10 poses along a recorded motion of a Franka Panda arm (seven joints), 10 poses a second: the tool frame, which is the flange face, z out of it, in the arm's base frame.
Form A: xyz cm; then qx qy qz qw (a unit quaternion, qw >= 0).
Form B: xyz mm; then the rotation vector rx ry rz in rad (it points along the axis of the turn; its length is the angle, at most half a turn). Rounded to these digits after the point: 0 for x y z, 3 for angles.
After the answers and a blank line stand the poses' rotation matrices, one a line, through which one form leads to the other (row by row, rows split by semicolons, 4 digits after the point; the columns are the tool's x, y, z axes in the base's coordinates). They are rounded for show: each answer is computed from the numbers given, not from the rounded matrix.
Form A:
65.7 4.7 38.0 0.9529 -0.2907 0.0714 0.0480
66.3 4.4 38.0 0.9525 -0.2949 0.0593 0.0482
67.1 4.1 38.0 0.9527 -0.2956 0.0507 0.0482
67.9 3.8 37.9 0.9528 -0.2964 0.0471 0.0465
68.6 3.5 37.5 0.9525 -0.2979 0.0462 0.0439
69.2 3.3 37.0 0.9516 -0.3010 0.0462 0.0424
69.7 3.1 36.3 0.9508 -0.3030 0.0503 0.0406
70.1 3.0 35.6 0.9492 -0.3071 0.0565 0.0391
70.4 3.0 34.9 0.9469 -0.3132 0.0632 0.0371
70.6 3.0 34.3 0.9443 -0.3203 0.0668 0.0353
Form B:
657 47 380 2.906 -0.886 0.218
663 44 380 2.904 -0.899 0.181
671 41 380 2.905 -0.901 0.155
679 38 379 2.908 -0.905 0.144
686 35 375 2.911 -0.911 0.141
692 33 370 2.911 -0.921 0.141
697 31 363 2.912 -0.928 0.154
701 30 356 2.910 -0.941 0.173
704 30 349 2.906 -0.961 0.194
706 30 343 2.902 -0.984 0.205

0.8208 -0.5609 0.1082; -0.5472 -0.8264 -0.1330; 0.1640 0.0500 -0.9852
0.8190 -0.5675 0.0845; -0.5560 -0.8214 -0.1268; 0.1414 0.0568 -0.9883
0.8201 -0.5682 0.0681; -0.5584 -0.8206 -0.1218; 0.1251 0.0619 -0.9902
0.8199 -0.5692 0.0622; -0.5604 -0.8200 -0.1165; 0.1173 0.0607 -0.9912
0.8183 -0.5715 0.0619; -0.5634 -0.8187 -0.1111; 0.1142 0.0561 -0.9919
0.8145 -0.5767 0.0624; -0.5689 -0.8152 -0.1085; 0.1134 0.0529 -0.9921
0.8113 -0.5803 0.0710; -0.5721 -0.8131 -0.1077; 0.1203 0.0467 -0.9916
0.8050 -0.5874 0.0832; -0.5786 -0.8083 -0.1089; 0.1313 0.0395 -0.9906
0.7958 -0.5978 0.0964; -0.5884 -0.8011 -0.1098; 0.1429 0.0307 -0.9893
0.7859 -0.6096 0.1035; -0.6002 -0.7923 -0.1095; 0.1488 0.0239 -0.9886

